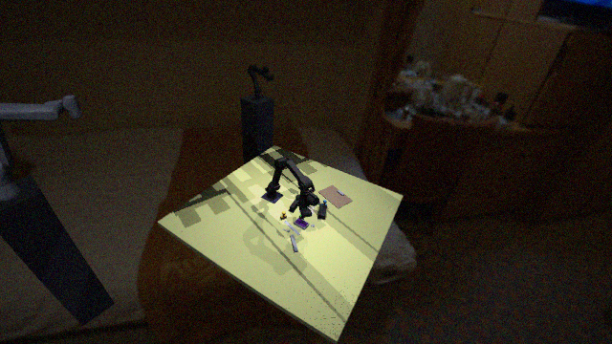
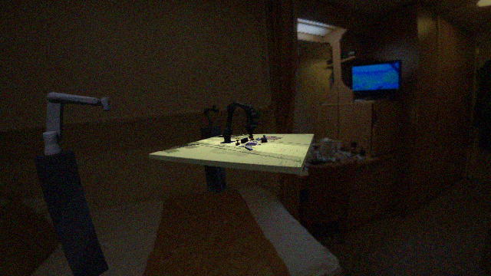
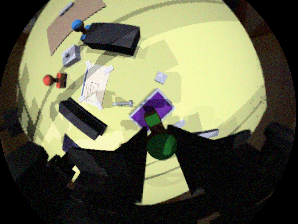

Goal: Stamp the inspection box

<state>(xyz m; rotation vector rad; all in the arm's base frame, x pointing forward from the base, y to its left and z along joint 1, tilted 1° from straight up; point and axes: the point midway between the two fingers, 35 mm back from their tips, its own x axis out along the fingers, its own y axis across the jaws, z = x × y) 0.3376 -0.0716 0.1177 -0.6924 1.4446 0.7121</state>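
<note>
My gripper tip is now 80 mm above the purple ink pad. The rest, counted from my gripper tip: white card 60 mm behind, 140 mm to the left, 90 mm below; then pen 70 mm ahead, 160 mm to the right, 80 mm below; then green-topped stamp right at my gripper tip.
</note>
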